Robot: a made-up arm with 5 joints.
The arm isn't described. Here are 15 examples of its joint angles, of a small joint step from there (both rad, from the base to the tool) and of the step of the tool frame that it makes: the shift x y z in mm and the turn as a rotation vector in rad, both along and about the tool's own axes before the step.
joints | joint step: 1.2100 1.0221 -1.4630 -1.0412 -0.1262 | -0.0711 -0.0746 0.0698 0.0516 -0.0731
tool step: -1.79 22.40 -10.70 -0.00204 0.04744 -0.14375
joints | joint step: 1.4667 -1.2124 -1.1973 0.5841 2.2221 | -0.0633 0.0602 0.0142 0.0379 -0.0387
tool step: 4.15 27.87 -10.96 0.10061 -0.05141 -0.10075
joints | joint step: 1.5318 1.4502 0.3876 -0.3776 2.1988 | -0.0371 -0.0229 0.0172 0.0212 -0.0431
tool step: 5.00 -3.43 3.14 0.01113 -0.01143 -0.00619
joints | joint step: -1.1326 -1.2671 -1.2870 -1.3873 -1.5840 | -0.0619 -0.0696 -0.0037 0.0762 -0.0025
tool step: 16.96 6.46 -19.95 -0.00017 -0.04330 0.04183
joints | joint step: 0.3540 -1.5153 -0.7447 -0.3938 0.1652 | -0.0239 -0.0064 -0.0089 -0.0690 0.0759
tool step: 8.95 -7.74 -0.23 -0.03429 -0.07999 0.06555
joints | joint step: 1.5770 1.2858 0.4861 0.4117 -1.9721 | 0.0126 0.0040 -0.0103 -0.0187 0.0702
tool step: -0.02 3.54 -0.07 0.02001 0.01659 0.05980
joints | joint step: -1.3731 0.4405 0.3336 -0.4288 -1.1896 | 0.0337 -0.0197 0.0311 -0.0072 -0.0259
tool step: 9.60 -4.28 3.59 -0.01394 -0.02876 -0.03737
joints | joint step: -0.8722 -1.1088 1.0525 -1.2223 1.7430 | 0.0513 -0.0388 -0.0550 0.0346 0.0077
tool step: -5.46 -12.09 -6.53 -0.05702 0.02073 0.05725
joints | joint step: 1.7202 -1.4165 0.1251 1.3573 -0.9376 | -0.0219 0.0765 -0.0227 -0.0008 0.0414
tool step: 2.28 4.42 -11.57 -0.03118 0.04809 0.04341
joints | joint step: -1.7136 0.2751 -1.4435 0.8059 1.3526 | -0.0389 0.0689 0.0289 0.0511 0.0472
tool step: 2.01 31.63 -15.11 0.15350 -0.00037 0.03605
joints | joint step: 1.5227 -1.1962 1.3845 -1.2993 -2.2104 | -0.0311 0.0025 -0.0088 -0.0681 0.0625
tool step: -6.04 3.19 -0.97 0.05111 0.05554 0.03410
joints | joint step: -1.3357 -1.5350 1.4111 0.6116 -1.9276 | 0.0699 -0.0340 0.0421 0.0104 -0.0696
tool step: 9.48 -4.13 -1.66 0.00946 -0.06349 -0.10290
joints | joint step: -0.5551 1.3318 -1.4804 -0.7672 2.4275 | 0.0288 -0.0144 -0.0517 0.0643 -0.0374
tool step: -13.81 1.76 -7.70 0.01117 0.01362 -0.01454
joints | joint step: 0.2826 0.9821 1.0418 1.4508 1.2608 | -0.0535 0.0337 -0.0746 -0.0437 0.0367
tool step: 6.50 -9.63 9.10 -0.09684 0.02010 0.02133
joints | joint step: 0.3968 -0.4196 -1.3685 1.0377 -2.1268 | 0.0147 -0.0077 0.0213 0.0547 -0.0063
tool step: 3.79 -4.48 -0.53 -0.04973 -0.04811 0.00336
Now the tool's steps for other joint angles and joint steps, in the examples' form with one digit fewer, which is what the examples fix.
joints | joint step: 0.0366 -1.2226 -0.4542 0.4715 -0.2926 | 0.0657 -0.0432 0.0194 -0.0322 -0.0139
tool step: 6.1 8.5 8.1 -0.0013 -0.0600 0.0481
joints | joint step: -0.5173 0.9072 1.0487 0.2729 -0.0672 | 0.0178 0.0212 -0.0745 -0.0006 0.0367
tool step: 14.4 0.1 1.0 0.0157 -0.0526 0.0223
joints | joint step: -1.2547 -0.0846 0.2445 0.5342 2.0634 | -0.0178 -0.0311 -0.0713 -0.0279 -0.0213
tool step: -4.2 -20.0 13.2 -0.1243 0.0416 -0.0108
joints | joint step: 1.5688 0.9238 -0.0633 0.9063 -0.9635 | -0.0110 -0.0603 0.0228 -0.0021 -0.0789
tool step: -2.0 2.3 11.8 0.0334 -0.0213 -0.0681
